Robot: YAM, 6 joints.
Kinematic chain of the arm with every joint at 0, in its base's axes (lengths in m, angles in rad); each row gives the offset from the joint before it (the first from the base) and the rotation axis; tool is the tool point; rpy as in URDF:
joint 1: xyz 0 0 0.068 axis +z
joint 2: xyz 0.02 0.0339 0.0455 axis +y
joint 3: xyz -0.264 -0.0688 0 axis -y
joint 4: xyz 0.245 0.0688 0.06 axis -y
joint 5: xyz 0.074 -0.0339 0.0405 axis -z
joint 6: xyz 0.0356 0 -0.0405 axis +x
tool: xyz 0 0 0 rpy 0 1.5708 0
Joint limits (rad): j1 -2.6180..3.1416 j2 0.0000..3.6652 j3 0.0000..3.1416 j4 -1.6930..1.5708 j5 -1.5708..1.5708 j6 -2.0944..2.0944
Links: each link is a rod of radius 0.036 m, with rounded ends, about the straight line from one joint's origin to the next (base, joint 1, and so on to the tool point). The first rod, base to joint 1, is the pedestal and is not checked.
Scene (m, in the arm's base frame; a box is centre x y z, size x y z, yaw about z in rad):
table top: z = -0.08
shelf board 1: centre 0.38 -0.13 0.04 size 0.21 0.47 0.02 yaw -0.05
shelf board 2: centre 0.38 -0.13 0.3 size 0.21 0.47 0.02 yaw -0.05
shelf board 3: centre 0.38 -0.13 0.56 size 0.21 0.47 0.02 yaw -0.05
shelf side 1: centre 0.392 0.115 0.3 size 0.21 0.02 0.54 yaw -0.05
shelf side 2: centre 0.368 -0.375 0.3 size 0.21 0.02 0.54 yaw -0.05
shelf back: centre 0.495 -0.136 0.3 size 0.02 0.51 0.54 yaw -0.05
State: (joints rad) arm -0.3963 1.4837 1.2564 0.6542 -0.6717 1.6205
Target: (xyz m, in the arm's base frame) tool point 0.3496 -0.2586 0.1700
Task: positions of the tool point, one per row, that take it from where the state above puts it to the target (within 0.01 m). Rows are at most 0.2 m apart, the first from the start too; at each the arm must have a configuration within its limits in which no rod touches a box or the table.
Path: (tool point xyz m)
1: 0.2492 -0.1146 0.4299
2: 0.1823 -0.1044 0.4219
3: 0.2050 -0.1977 0.3006
4: 0.1642 -0.2493 0.1700
5: 0.2527 -0.2683 0.1770
6: 0.3496 -0.2586 0.1700

